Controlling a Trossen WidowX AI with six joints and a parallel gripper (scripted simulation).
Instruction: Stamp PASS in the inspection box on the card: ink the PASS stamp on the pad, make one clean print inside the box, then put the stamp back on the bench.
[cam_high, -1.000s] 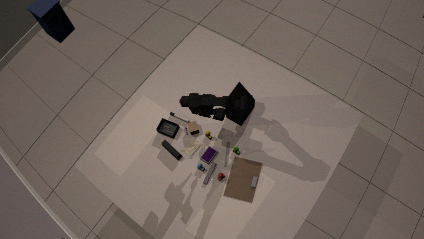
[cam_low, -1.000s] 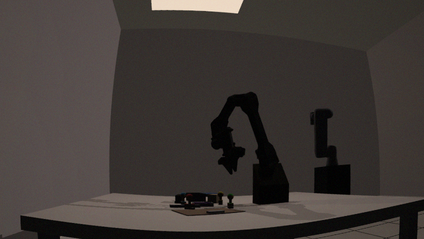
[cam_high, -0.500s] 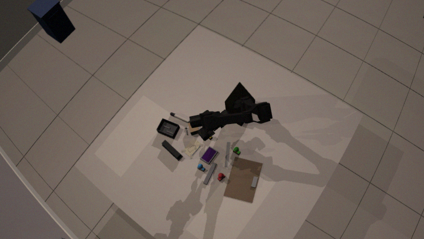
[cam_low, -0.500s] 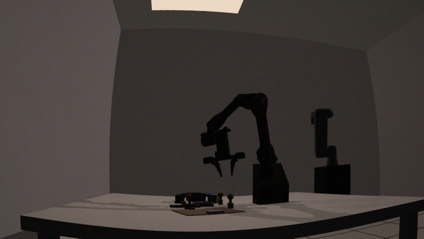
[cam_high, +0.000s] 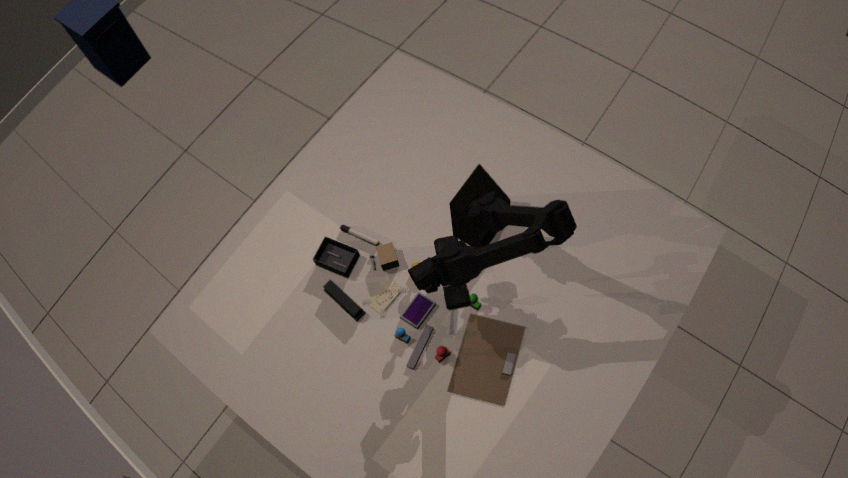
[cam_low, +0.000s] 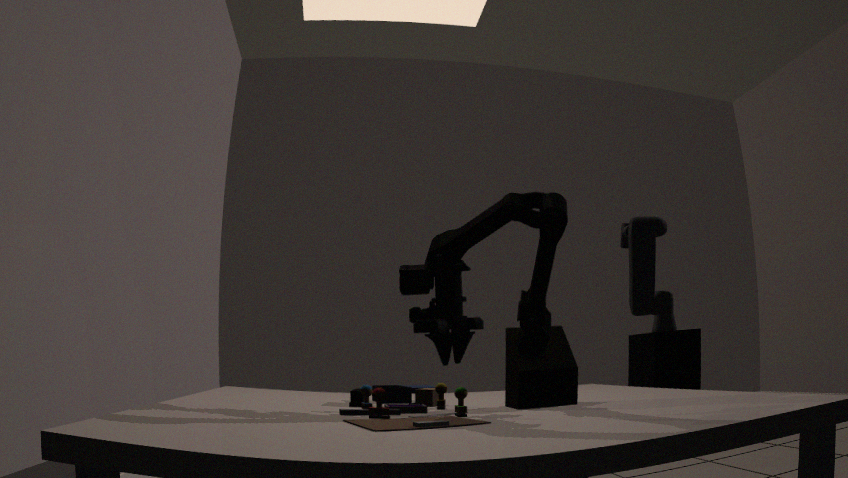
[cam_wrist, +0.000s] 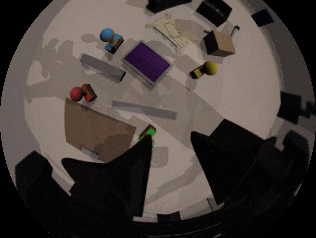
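My gripper tip is now 1 cm past the green-knobbed stamp, 6 cm to the right of it and 9 cm above it. Round my gripper tip: yellow stamp: 13 cm to the right, 9 cm below; then red stamp: 16 cm ahead, 8 cm to the left, 9 cm below; then purple ink pad: 10 cm ahead, 6 cm to the right, 11 cm below.
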